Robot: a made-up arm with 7 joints. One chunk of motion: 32 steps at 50 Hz.
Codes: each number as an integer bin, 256 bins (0 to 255) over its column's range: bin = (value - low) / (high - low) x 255, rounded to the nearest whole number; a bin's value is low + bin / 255 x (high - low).
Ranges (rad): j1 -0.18..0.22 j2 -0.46..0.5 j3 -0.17..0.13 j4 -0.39..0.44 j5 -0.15..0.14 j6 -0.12..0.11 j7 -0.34..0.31
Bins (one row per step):
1: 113 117 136 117 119 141 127
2: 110 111 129 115 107 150 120
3: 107 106 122 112 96 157 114
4: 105 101 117 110 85 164 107
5: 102 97 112 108 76 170 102
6: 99 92 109 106 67 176 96
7: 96 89 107 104 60 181 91
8: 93 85 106 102 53 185 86
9: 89 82 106 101 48 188 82
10: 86 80 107 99 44 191 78
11: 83 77 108 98 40 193 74
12: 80 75 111 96 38 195 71
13: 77 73 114 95 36 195 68
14: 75 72 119 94 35 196 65
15: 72 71 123 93 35 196 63
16: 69 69 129 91 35 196 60
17: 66 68 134 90 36 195 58
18: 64 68 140 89 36 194 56
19: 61 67 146 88 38 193 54
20: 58 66 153 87 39 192 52
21: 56 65 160 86 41 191 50
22: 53 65 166 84 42 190 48
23: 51 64 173 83 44 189 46
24: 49 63 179 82 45 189 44
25: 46 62 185 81 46 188 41
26: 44 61 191 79 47 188 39
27: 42 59 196 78 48 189 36
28: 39 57 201 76 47 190 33
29: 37 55 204 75 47 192 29
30: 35 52 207 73 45 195 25
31: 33 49 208 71 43 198 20
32: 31 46 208 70 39 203 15
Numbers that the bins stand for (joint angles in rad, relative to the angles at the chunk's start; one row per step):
1: -0.0027 -0.0195 -0.0100 -0.0092 -0.0147 0.0072 -0.0163
2: -0.0075 -0.0421 -0.0182 -0.0157 -0.0283 0.0153 -0.0341
3: -0.0122 -0.0609 -0.0265 -0.0255 -0.0408 0.0216 -0.0494
4: -0.0153 -0.0798 -0.0324 -0.0320 -0.0533 0.0279 -0.0673
5: -0.0200 -0.0948 -0.0382 -0.0385 -0.0636 0.0333 -0.0800
6: -0.0247 -0.1136 -0.0418 -0.0450 -0.0738 0.0387 -0.0953
7: -0.0294 -0.1249 -0.0441 -0.0515 -0.0818 0.0433 -0.1080
8: -0.0341 -0.1400 -0.0453 -0.0580 -0.0897 0.0469 -0.1208
9: -0.0404 -0.1513 -0.0453 -0.0613 -0.0954 0.0496 -0.1310
10: -0.0451 -0.1588 -0.0441 -0.0678 -0.1000 0.0523 -0.1412
11: -0.0498 -0.1701 -0.0429 -0.0710 -0.1045 0.0541 -0.1514
12: -0.0545 -0.1776 -0.0394 -0.0775 -0.1068 0.0559 -0.1590
13: -0.0592 -0.1852 -0.0359 -0.0808 -0.1091 0.0559 -0.1667
14: -0.0624 -0.1889 -0.0300 -0.0840 -0.1102 0.0568 -0.1743
15: -0.0671 -0.1927 -0.0253 -0.0873 -0.1102 0.0568 -0.1794
16: -0.0718 -0.2002 -0.0182 -0.0938 -0.1102 0.0568 -0.1871
17: -0.0765 -0.2040 -0.0124 -0.0971 -0.1091 0.0559 -0.1922
18: -0.0796 -0.2040 -0.0053 -0.1003 -0.1091 0.0550 -0.1973
19: -0.0843 -0.2078 0.0018 -0.1036 -0.1068 0.0541 -0.2024
20: -0.0890 -0.2115 0.0100 -0.1068 -0.1056 0.0532 -0.2075
21: -0.0922 -0.2153 0.0182 -0.1101 -0.1034 0.0523 -0.2125
22: -0.0969 -0.2153 0.0253 -0.1166 -0.1022 0.0514 -0.2176
23: -0.1000 -0.2191 0.0335 -0.1198 -0.1000 0.0505 -0.2227
24: -0.1031 -0.2228 0.0406 -0.1231 -0.0988 0.0505 -0.2278
25: -0.1078 -0.2266 0.0476 -0.1264 -0.0977 0.0496 -0.2355
26: -0.1110 -0.2304 0.0547 -0.1329 -0.0965 0.0496 -0.2406
27: -0.1141 -0.2379 0.0606 -0.1361 -0.0954 0.0505 -0.2482
28: -0.1188 -0.2454 0.0665 -0.1426 -0.0965 0.0514 -0.2559
29: -0.1220 -0.2529 0.0700 -0.1459 -0.0965 0.0532 -0.2661
30: -0.1251 -0.2642 0.0735 -0.1524 -0.0988 0.0559 -0.2763
31: -0.1282 -0.2755 0.0747 -0.1589 -0.1011 0.0586 -0.2890
32: -0.1314 -0.2868 0.0747 -0.1622 -0.1056 0.0631 -0.3018

